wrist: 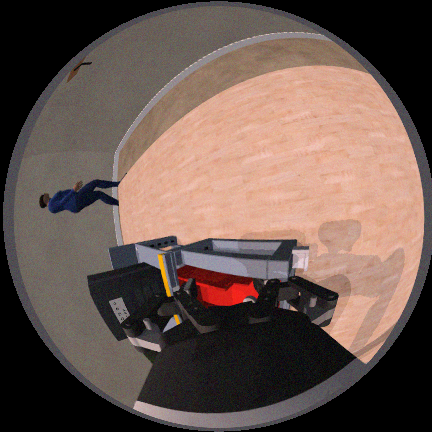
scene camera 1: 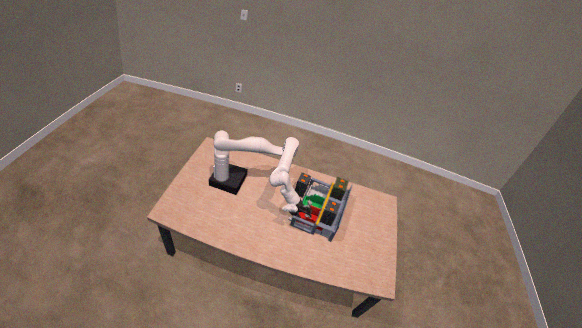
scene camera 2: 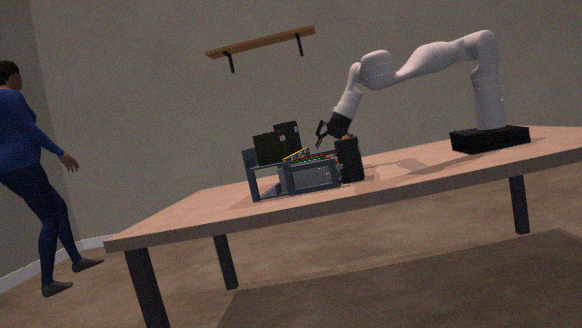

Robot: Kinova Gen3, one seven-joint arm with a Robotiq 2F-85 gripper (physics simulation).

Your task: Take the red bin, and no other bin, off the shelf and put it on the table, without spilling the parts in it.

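Frame: origin at the arm's base, x ahead, y left, z up, level; metres.
Seen in the pictures: gripper, fingertip midpoint: (wrist: 224, 282) (scene camera 1: 305, 218) (scene camera 2: 325, 152); arm's base at its link origin: (scene camera 1: 221, 176) (scene camera 2: 490, 127).
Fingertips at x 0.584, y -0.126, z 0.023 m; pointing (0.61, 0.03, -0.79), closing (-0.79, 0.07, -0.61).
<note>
Offsets run from my fingertips to a thing's middle. Level surfaces: height alone.
The red bin {dy +0.057, dx +0.041, dz -0.037 m} (scene camera 1: 306, 217) (wrist: 225, 295) sits in the grey shelf (scene camera 1: 330, 233) (scene camera 2: 253, 185) (wrist: 220, 262), at the end nearest the table's front edge in scene camera 1. A small grey part shows in it in the wrist view; the gripper hides the rest. In scene camera 2 the red bin is mostly hidden behind the shelf and the green bin. My gripper (scene camera 2: 318, 140) (wrist: 224, 282) is open over the red bin, fingers wide apart, with red showing between them. The shelf stands on the wooden table {dz -0.081 m} (scene camera 1: 225, 215) (scene camera 2: 200, 220) (wrist: 275, 150).
A green bin {dy +0.158, dx +0.043, dz -0.037 m} (scene camera 1: 313, 201) is beside the red one. Black boxes stand on the shelf's upper level (scene camera 2: 268, 148) (wrist: 125, 295), and a tall black box {dy +0.270, dx -0.078, dz -0.015 m} (scene camera 2: 349, 160) stands at its robot side. A yellow bar {dy +0.146, dx +0.093, dz +0.026 m} (scene camera 1: 325, 204) (wrist: 164, 274) runs along the shelf. A person (scene camera 2: 25, 145) (wrist: 75, 198) stands beyond the table.
</note>
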